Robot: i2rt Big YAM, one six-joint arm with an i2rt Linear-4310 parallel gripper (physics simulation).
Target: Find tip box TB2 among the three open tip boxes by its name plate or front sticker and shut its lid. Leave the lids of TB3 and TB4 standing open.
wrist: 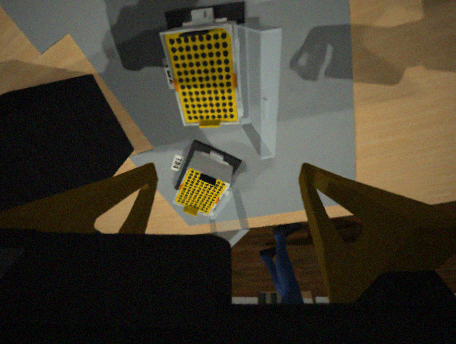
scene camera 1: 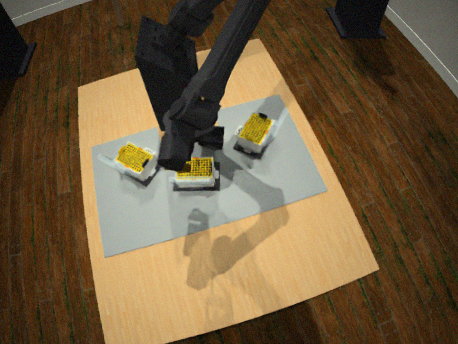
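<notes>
Tip box TB2, with a yellow rack, is the middle box; its name plate is partly covered. Its clear lid stands open along the box's right side in the wrist view. TB4 is at the left in the scene view, its clear lid open. TB3 is at the right in the scene view, its lid open. My gripper is open and empty, above the boxes; in the scene view its dark body partly covers TB2 and its fingertips are hidden.
The boxes stand on a grey mat on a wooden table. The arm's black base stands behind the mat in the scene view. Arm shadows fall across the mat and table.
</notes>
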